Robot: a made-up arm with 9 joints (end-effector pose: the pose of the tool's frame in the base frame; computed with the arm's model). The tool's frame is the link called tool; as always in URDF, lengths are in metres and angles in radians.
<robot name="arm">
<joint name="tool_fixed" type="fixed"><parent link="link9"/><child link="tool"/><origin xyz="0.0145 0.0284 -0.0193" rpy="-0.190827 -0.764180 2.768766"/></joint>
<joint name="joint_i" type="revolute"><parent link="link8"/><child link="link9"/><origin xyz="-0.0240 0.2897 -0.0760" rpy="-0.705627 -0.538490 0.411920"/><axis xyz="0 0 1"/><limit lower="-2.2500" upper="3.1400" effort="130" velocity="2.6"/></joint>
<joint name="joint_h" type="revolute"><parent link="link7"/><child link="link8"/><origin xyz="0.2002 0.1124 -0.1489" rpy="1.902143 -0.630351 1.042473"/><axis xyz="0 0 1"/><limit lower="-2.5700" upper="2.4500" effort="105" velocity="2.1"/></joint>
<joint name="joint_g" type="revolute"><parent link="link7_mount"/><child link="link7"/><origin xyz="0.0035 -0.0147 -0.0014" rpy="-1.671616 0.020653 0.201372"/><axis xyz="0 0 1"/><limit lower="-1.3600" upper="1.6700" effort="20" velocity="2.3"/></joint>
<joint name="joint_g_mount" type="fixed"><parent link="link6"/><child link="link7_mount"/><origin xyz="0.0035 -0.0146 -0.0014"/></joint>
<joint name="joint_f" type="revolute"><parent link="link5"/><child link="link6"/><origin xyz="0.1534 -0.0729 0.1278" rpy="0.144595 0.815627 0.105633"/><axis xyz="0 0 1"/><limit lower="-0.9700" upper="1.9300" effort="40" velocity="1.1"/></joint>
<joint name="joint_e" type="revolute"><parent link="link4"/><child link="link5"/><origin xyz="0.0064 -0.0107 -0.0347" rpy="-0.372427 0.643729 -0.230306"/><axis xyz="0 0 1"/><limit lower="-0.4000" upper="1.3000" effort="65" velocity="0.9"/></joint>
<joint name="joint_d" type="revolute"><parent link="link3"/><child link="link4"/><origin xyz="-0.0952 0.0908 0.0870" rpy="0.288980 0.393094 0.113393"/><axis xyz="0 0 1"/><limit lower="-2.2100" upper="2.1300" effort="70" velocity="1.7"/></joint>
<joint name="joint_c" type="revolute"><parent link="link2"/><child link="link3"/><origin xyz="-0.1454 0.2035 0.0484" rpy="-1.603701 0.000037 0.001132"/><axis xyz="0 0 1"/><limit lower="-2.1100" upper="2.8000" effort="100" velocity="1.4"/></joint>
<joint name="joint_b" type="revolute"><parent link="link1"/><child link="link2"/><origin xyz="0.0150 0.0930 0.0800" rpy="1.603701 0.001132 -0.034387"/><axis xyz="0 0 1"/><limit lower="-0.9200" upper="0.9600" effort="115" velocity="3"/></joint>
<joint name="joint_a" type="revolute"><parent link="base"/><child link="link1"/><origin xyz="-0.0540 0.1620 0.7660" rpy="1.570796 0.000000 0.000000"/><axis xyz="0 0 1"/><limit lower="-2.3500" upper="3.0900" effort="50" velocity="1.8"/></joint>
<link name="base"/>
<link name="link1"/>
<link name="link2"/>
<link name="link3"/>
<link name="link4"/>
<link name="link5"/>
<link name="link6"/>
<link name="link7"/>
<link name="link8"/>
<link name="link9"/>
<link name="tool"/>
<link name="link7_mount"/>
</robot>
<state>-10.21 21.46 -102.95 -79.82 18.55 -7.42 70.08 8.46 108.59</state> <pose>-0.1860 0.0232 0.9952 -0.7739 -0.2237 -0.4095 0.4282</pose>
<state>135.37 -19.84 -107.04 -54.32 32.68 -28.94 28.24 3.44 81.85</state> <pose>-0.0110 -0.0144 0.6502 -0.3920 0.4862 0.4309 0.6514</pose>
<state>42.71 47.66 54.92 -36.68 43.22 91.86 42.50 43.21 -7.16</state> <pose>-0.3971 0.1500 0.8423 -0.3480 -0.6954 0.1208 0.6170</pose>
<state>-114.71 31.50 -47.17 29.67 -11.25 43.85 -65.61 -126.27 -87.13</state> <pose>0.1342 0.1530 0.4296 0.7364 0.2821 -0.4285 0.4411</pose>
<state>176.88 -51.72 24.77 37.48 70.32 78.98 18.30 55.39 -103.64</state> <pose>-0.0079 -0.5160 0.4302 -0.0841 0.5873 -0.4624 0.6590</pose>
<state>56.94 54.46 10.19 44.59 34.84 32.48 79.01 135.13 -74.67</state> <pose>-0.1999 0.1976 1.0657 0.8600 0.0641 0.5060 0.0171</pose>
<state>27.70 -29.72 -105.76 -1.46 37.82 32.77 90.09 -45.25 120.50</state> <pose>-0.0531 -0.2784 0.8154 0.4294 -0.1199 0.8040 0.3934</pose>
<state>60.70 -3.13 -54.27 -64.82 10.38 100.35 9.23 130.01 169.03</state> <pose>-0.3219 0.2226 0.7890 -0.3286 -0.2884 0.1550 0.8859</pose>
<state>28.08 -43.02 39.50 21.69 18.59 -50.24 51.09 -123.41 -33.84</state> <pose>0.2483 -0.3697 0.7155 -0.5729 0.7246 0.3410 0.1748</pose>
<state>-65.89 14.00 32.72 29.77 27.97 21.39 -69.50 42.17 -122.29</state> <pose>0.2388 -0.0302 0.9910 -0.8141 0.3718 0.0490 0.4433</pose>
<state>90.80 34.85 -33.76 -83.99 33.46 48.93 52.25 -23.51 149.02</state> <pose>-0.1827 -0.0287 0.4956 0.4123 -0.1691 0.8855 0.1313</pose>
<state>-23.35 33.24 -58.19 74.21 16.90 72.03 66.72 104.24 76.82</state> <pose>0.2834 0.0494 0.9903 0.1033 0.3983 0.6961 0.5883</pose>
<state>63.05 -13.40 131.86 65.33 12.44 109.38 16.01 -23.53 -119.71</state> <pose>-0.0053 -0.3700 0.6208 -0.6898 0.6969 -0.1944 0.0272</pose>
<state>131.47 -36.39 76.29 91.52 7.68 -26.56 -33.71 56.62 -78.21</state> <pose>-0.0988 -0.5598 0.4618 0.4878 -0.8486 -0.1860 0.0856</pose>
